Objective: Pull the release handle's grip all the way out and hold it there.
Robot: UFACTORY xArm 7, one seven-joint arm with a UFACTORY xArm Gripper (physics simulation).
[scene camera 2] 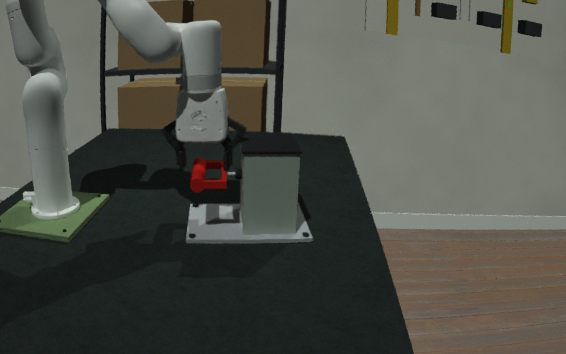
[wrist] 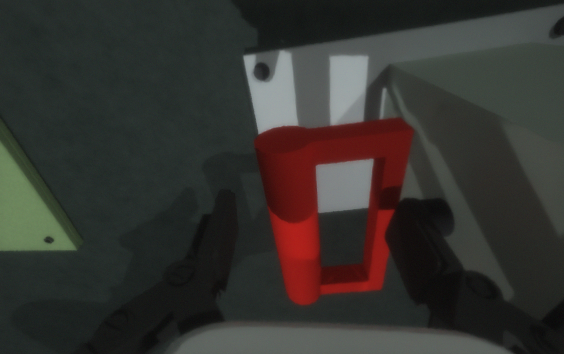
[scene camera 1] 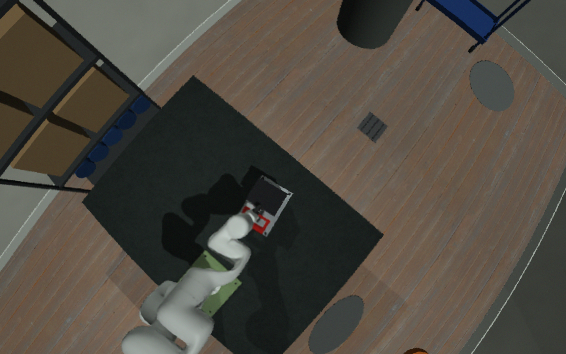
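Note:
The red release handle (scene camera 1: 261,230) (scene camera 2: 198,175) (wrist: 300,235) is a rectangular loop with a thick round grip bar on the side away from the housing. A short pale rod (scene camera 2: 231,174) joins it to the grey-green housing (scene camera 2: 272,195) with a dark top, which stands on a light base plate (scene camera 2: 200,222) (wrist: 272,95). My gripper (scene camera 2: 205,166) (wrist: 314,213) is open, pointing down over the handle. In the wrist view one finger is left of the grip bar, with a gap, and the other is beside the loop's inner bar, partly hiding the dark collar (wrist: 441,216). Contact there cannot be told.
The arm's base stands on a green plate (scene camera 1: 204,262) (scene camera 2: 85,215) (wrist: 30,215) on the dark table top (scene camera 1: 165,150) (scene camera 2: 150,300). The housing rises close beside the right finger. A shelf rack (scene camera 2: 280,75) with cardboard boxes (scene camera 2: 245,105) stands behind the table.

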